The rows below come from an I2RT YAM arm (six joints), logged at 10 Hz.
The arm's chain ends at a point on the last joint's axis. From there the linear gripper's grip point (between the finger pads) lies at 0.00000 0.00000 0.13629 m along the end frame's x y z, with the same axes.
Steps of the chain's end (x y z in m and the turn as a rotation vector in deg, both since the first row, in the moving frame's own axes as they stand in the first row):
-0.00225 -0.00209 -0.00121 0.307 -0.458 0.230
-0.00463 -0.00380 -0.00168 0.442 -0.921 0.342
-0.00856 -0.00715 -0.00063 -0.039 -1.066 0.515
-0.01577 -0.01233 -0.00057 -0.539 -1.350 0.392
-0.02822 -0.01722 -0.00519 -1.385 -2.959 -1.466
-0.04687 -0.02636 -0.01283 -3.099 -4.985 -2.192
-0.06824 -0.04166 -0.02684 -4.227 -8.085 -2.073
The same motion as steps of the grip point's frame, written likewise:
-0.00334 -0.00282 -0.00122 0.307 -0.458 0.230
-0.00682 -0.00486 -0.00170 0.442 -0.921 0.342
-0.01110 -0.00707 -0.00065 -0.039 -1.066 0.515
-0.01899 -0.01106 -0.00061 -0.539 -1.350 0.392
-0.03521 -0.01384 -0.00541 -1.385 -2.959 -1.466
-0.05856 -0.01878 -0.01354 -3.099 -4.985 -2.192
-0.08721 -0.03130 -0.02856 -4.227 -8.085 -2.073

